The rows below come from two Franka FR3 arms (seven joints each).
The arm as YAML. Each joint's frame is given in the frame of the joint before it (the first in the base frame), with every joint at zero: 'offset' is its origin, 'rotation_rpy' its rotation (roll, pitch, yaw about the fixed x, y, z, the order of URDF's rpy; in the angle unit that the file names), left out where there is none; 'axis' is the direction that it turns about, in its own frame. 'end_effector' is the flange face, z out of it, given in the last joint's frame.
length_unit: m
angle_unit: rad
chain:
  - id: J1
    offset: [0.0, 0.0, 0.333]
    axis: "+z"
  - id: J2
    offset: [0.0, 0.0, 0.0]
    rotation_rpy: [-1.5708, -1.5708, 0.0]
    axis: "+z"
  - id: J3
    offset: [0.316, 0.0, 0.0]
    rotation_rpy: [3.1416, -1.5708, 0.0]
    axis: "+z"
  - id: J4
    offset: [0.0, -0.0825, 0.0]
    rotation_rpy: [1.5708, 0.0, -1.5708]
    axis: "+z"
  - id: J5
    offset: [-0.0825, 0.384, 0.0]
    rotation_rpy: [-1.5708, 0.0, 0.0]
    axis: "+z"
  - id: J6
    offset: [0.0, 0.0, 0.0]
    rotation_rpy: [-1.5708, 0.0, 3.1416]
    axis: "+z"
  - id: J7
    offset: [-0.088, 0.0, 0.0]
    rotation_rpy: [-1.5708, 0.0, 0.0]
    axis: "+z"
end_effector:
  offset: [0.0, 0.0, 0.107]
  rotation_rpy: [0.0, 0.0, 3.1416]
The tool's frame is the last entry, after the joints.
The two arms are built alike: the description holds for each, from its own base.
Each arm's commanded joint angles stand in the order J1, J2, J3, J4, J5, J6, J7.
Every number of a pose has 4 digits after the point.
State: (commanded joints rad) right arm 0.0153 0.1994 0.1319 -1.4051 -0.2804 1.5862 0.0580; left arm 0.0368 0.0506 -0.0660 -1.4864 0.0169 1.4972 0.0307
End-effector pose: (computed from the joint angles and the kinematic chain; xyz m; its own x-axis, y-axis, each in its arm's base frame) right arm 0.6145 0.0531 0.5916 0.9957 0.0930 -0.0025 0.0907 -0.9635 0.2520; left arm 0.5629 -0.0135 0.6295 0.9975 -0.0587 -0.0401 -0.0592 -0.9982 -0.0123
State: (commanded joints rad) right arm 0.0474 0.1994 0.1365 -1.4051 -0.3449 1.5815 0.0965; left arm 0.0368 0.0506 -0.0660 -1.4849 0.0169 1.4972 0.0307
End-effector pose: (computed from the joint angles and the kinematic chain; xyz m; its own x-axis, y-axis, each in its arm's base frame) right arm 0.6129 0.0687 0.5932 0.9956 0.0936 0.0085 0.0863 -0.9458 0.3131; left arm 0.5629 -0.0135 0.6302 0.9975 -0.0587 -0.0386 -0.0592 -0.9982 -0.0124
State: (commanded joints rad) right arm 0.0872 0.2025 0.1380 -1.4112 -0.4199 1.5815 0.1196; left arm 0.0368 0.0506 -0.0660 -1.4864 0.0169 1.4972 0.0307
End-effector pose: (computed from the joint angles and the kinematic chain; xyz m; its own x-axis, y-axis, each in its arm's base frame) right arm 0.6119 0.0867 0.5912 0.9930 0.1169 0.0147 0.1024 -0.9181 0.3829; left arm 0.5629 -0.0135 0.6295 0.9975 -0.0587 -0.0401 -0.0592 -0.9982 -0.0123
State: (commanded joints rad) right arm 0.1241 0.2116 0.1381 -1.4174 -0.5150 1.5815 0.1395; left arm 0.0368 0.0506 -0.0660 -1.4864 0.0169 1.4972 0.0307
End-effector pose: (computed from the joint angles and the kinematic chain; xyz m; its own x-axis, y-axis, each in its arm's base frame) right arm 0.6129 0.1008 0.5869 0.9897 0.1420 0.0186 0.1169 -0.8758 0.4683; left arm 0.5629 -0.0135 0.6295 0.9975 -0.0587 -0.0401 -0.0592 -0.9982 -0.0123
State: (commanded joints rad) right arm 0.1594 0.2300 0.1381 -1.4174 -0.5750 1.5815 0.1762; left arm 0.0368 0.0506 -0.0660 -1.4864 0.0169 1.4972 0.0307
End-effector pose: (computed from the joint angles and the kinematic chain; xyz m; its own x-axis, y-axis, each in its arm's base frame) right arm 0.6153 0.1179 0.5786 0.9883 0.1505 0.0262 0.1152 -0.8469 0.5192; left arm 0.5629 -0.0135 0.6295 0.9975 -0.0587 -0.0401 -0.0592 -0.9982 -0.0123
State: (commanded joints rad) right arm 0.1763 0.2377 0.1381 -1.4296 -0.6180 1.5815 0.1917; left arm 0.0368 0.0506 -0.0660 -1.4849 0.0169 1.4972 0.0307
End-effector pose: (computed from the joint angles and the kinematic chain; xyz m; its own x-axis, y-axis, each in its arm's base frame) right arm 0.6159 0.1250 0.5704 0.9870 0.1593 0.0211 0.1208 -0.8222 0.5563; left arm 0.5629 -0.0135 0.6302 0.9975 -0.0587 -0.0386 -0.0592 -0.9982 -0.0124
